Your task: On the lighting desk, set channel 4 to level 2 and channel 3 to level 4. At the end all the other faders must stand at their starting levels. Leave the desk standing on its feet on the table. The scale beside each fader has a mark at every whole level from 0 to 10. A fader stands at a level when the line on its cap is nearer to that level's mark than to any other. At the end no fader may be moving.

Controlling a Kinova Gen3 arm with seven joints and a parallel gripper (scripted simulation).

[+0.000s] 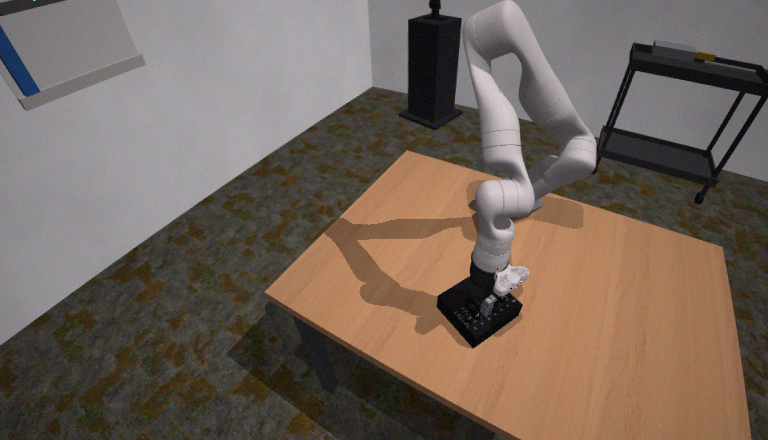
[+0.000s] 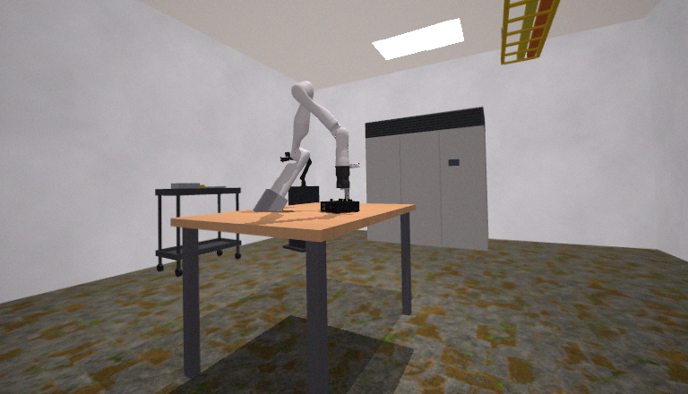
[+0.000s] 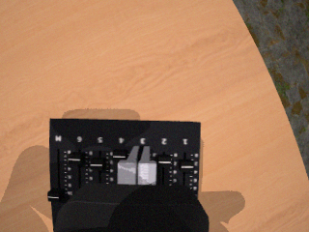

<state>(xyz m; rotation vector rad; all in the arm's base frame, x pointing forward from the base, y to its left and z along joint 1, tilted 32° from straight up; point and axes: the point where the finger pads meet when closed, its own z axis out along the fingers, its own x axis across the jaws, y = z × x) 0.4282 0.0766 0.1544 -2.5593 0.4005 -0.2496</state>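
Now: hand 2 cm past the channel 4 fader, 1 cm to the right of it and 1 cm above it. Round my hand: channel 3 fader (2 cm to the right, 1 cm below).
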